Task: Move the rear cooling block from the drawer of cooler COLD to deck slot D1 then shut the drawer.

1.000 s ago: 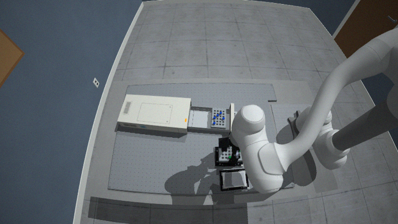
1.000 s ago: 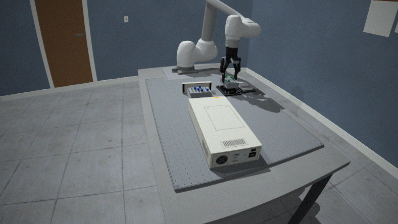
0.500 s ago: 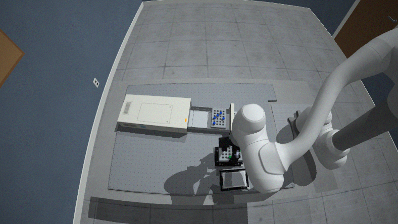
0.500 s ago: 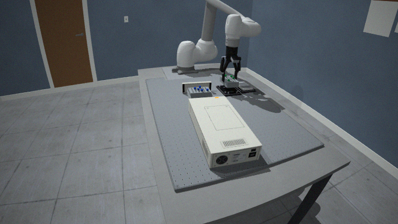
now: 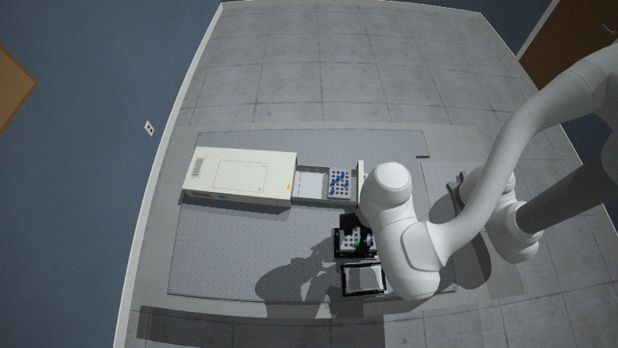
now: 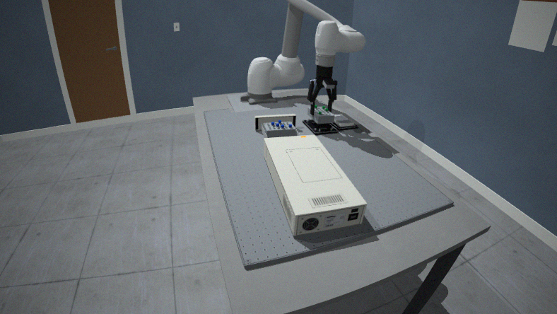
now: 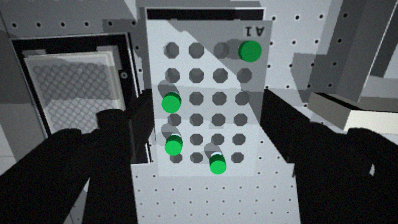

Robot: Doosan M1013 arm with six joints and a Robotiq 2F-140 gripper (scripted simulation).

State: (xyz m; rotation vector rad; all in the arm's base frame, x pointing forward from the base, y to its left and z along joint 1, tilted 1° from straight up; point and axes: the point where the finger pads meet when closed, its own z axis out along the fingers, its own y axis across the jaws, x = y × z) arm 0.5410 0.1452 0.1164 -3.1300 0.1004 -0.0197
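The deck slot D1 lies 9 cm below my hand. Round my hand: tube 22 cm to the right, 6 cm below, 2 cm ahead; then drawer 24 cm to the right, 8 cm ahead, 6 cm below; then cooler COLD 26 cm to the right, 26 cm ahead, 6 cm below.
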